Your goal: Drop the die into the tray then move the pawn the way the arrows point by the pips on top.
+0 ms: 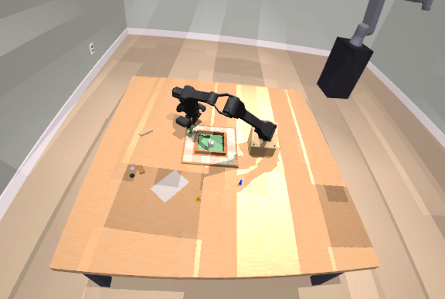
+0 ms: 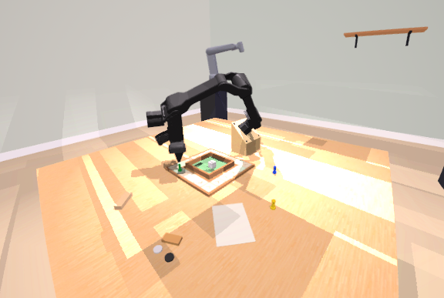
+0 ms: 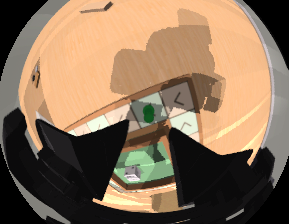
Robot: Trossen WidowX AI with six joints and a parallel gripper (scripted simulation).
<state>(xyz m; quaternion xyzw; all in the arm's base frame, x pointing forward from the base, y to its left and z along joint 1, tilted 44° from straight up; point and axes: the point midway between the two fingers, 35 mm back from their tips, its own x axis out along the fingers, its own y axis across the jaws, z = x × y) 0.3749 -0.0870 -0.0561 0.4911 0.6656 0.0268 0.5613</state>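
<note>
My gripper tip is now 4 cm above the green pawn. The rest, counted from my gripper tip: dice tray (11 cm behind, 8 cm to the left, 6 cm below); grey die (10 cm behind, 9 cm to the left, 4 cm below); brown tile (24 cm ahead, 24 cm to the left, 6 cm below).
</note>
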